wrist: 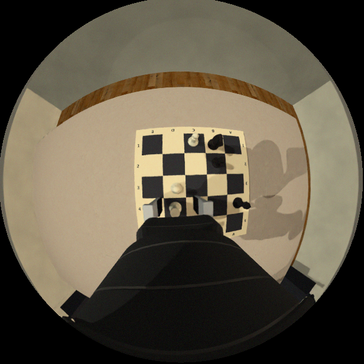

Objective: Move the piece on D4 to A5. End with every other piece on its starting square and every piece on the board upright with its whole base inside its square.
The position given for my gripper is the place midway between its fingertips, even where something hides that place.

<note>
I see my gripper [177, 203] and a chessboard [162, 157].
</note>
